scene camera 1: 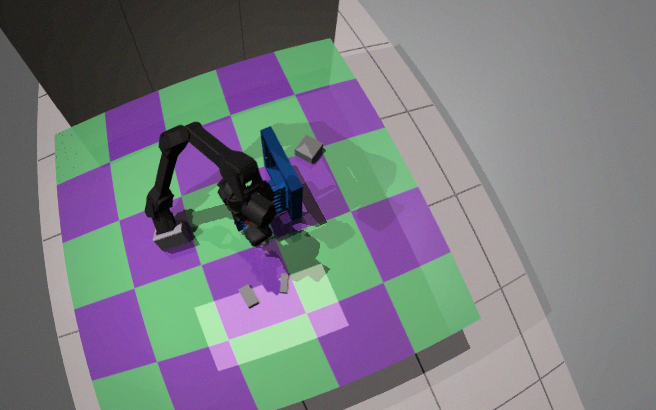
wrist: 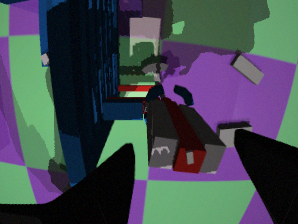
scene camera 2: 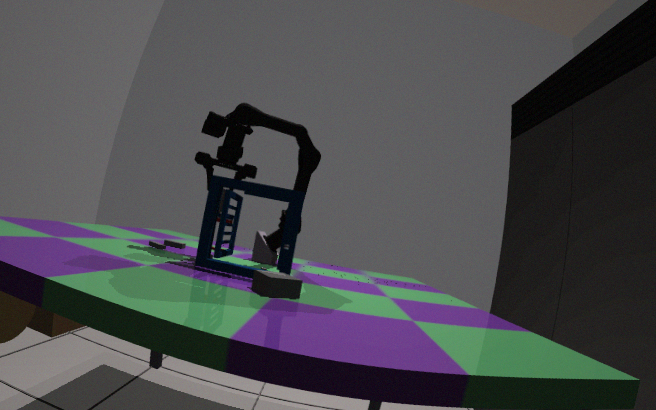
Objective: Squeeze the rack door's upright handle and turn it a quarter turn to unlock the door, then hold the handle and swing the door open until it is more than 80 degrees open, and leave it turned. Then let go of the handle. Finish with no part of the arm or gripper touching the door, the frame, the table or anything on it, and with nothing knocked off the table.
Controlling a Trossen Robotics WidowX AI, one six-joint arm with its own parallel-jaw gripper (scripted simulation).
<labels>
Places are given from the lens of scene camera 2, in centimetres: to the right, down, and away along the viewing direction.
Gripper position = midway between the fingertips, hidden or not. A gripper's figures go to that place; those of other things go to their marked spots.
my gripper [scene camera 2: 218, 193]: -32, -3, 92
slatted rack door [scene camera 2: 225, 218]: -25, 3, 78
grey block [scene camera 2: 271, 284]: -10, 14, 57
The marked spots on the grey block and the slatted rack door are 29 cm apart.
</labels>
